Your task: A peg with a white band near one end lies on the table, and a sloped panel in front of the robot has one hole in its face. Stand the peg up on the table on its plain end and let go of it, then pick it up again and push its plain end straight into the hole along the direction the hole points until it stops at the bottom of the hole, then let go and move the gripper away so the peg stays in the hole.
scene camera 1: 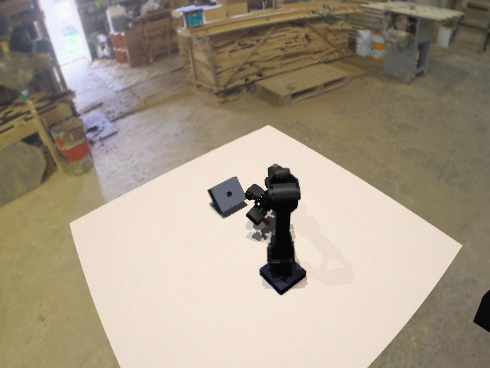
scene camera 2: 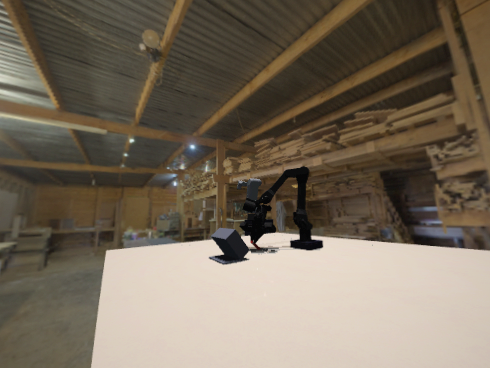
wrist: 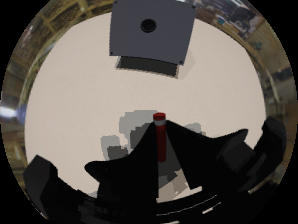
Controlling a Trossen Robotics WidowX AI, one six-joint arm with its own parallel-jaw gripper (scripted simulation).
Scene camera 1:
sloped dark panel: 218, 195
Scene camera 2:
sloped dark panel: 229, 241
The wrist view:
my gripper: 159, 124
